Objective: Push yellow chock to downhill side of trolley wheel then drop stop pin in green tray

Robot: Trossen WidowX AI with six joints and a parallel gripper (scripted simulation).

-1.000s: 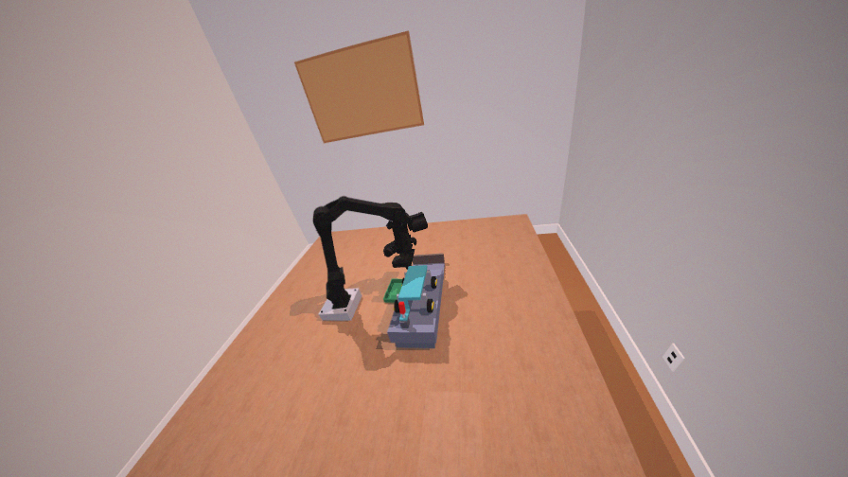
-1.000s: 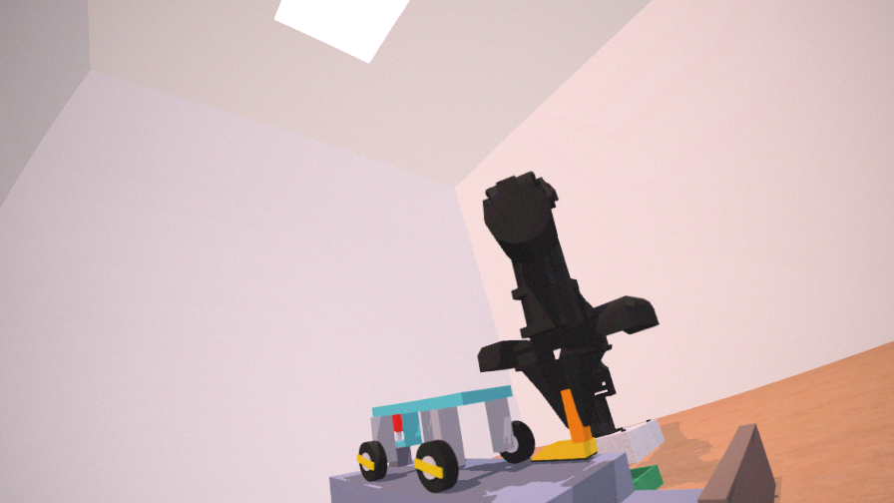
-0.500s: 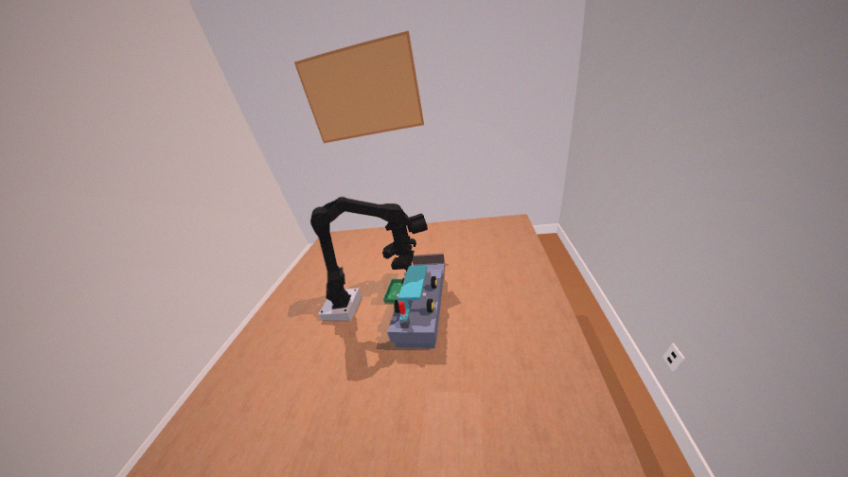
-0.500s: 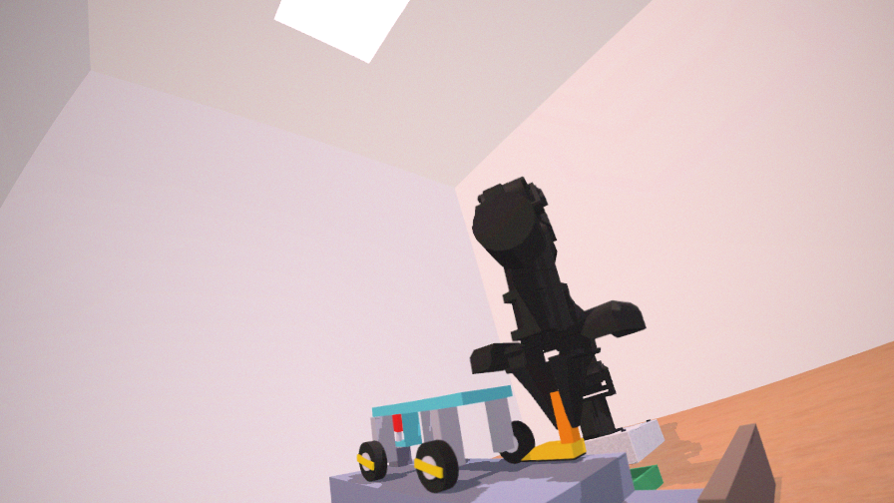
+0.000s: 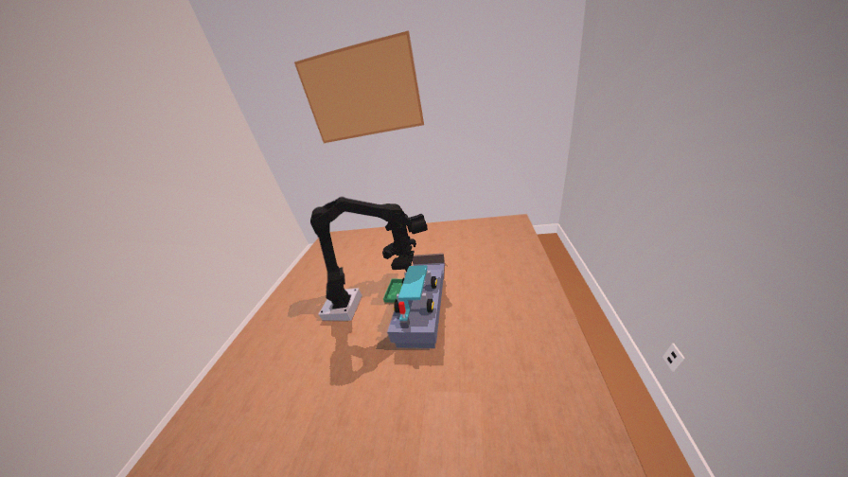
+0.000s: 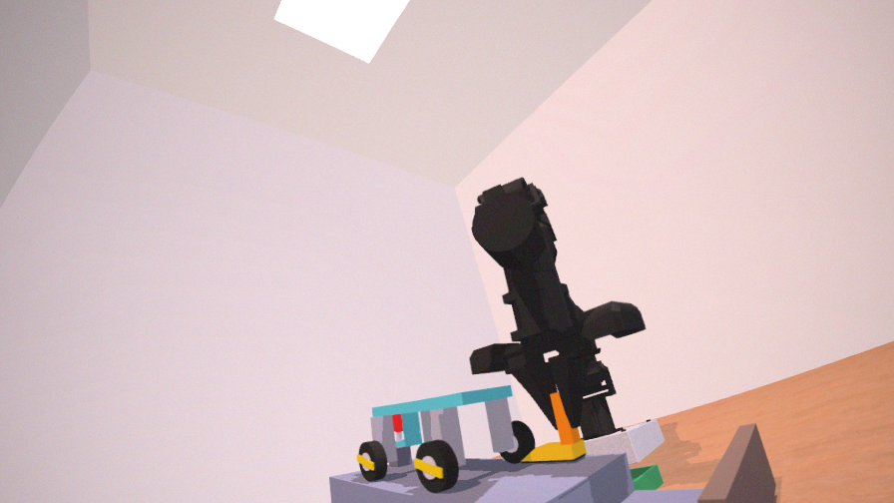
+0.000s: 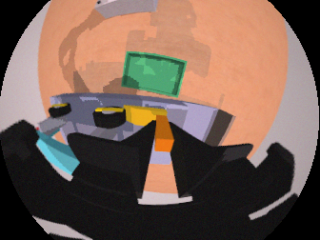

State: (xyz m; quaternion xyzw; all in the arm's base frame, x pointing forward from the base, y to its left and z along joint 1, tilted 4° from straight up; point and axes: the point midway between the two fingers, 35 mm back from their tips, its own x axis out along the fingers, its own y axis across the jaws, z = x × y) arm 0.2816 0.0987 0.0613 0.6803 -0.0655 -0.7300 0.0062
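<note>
Right now the yellow chock is 20 mm to the right of my gripper tip and 10 mm below it. From my gripper tip the other things lie so: trolley: 40 mm ahead, 140 mm to the right, 20 mm above; green tray: 70 mm behind, 20 mm to the right, 100 mm below; grey ramp: 40 mm ahead, 130 mm to the right, 40 mm below.
</note>
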